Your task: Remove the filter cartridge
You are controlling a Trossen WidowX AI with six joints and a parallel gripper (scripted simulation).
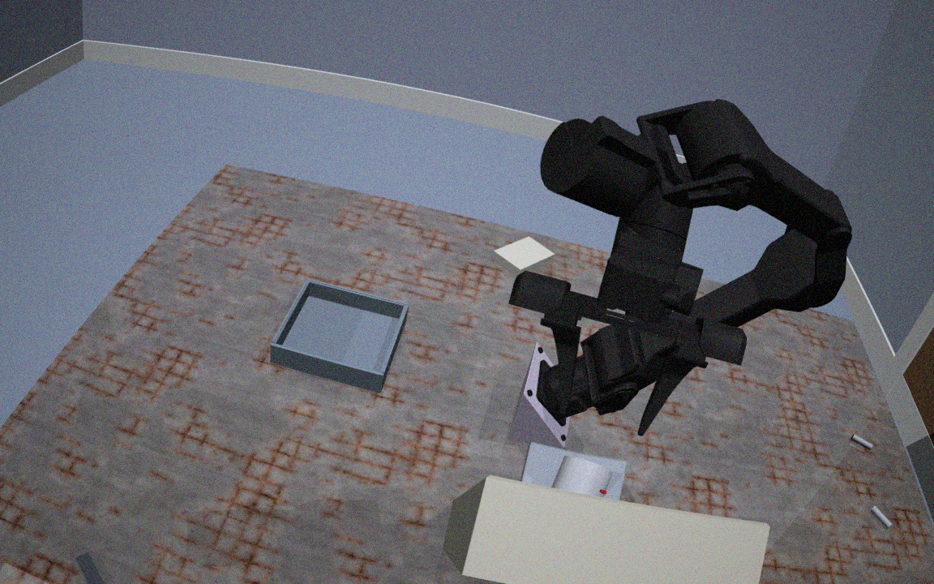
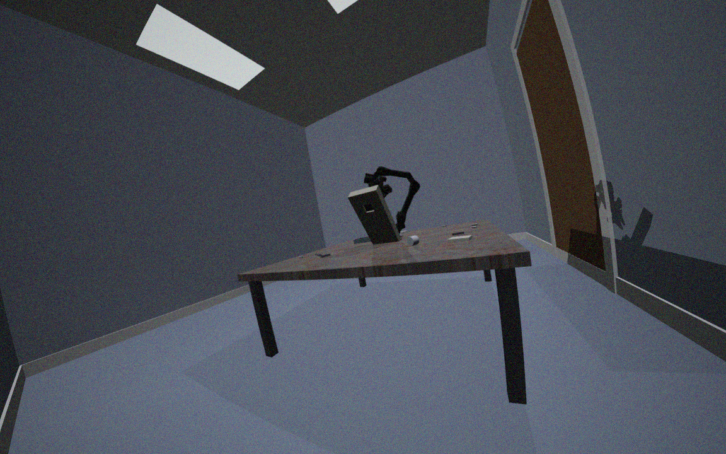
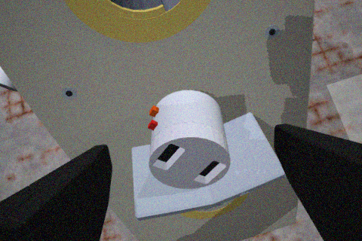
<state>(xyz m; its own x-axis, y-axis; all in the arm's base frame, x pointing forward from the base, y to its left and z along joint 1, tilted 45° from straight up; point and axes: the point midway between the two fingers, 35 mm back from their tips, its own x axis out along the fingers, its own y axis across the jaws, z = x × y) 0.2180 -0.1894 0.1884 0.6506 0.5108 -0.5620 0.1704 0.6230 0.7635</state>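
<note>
Right now the round filter cartridge is 10 mm ahead of my gripper tip and 60 mm below it. The rest, counted from my gripper tip: tray: 320 mm behind, 280 mm to the right, 250 mm below; then cream service panel: 60 mm ahead, 80 mm below.
</note>
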